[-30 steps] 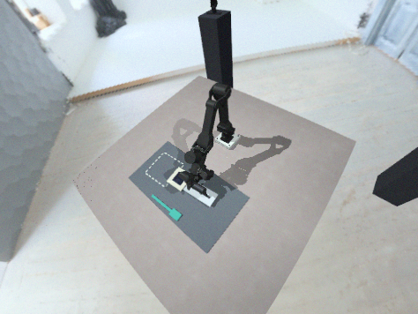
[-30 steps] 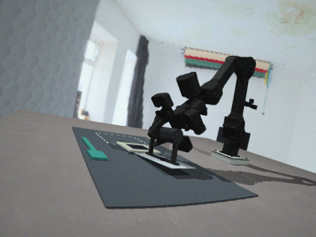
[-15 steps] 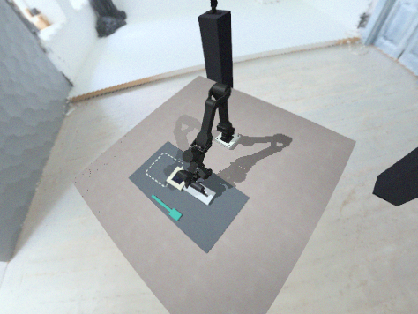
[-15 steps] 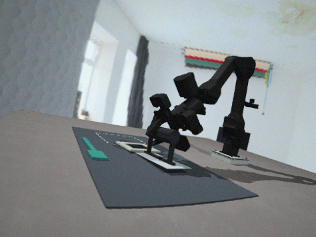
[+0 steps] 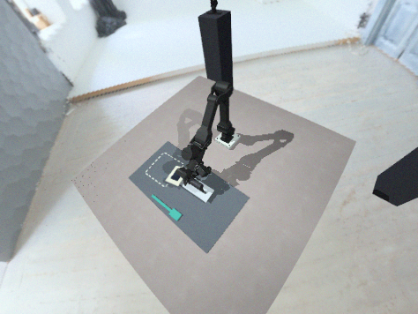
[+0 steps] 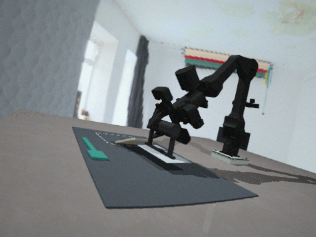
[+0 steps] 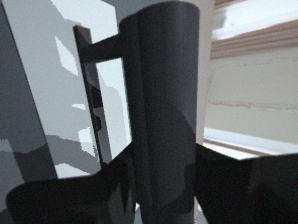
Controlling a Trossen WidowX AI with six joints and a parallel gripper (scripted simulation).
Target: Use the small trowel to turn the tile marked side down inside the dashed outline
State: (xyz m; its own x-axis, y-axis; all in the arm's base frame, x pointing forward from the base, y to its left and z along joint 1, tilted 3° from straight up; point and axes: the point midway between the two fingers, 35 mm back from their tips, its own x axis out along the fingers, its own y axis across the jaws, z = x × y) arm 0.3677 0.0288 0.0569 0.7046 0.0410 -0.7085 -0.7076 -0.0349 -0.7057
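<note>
My gripper tip is 11 cm to the left of the cream tile, 5 cm above it and 2 cm past it. The rest, counted from my gripper tip: teal trowel (15 cm ahead, 7 cm below, 2 cm to the right); dark mat (9 cm below, 4 cm to the right, 1 cm ahead).
</note>
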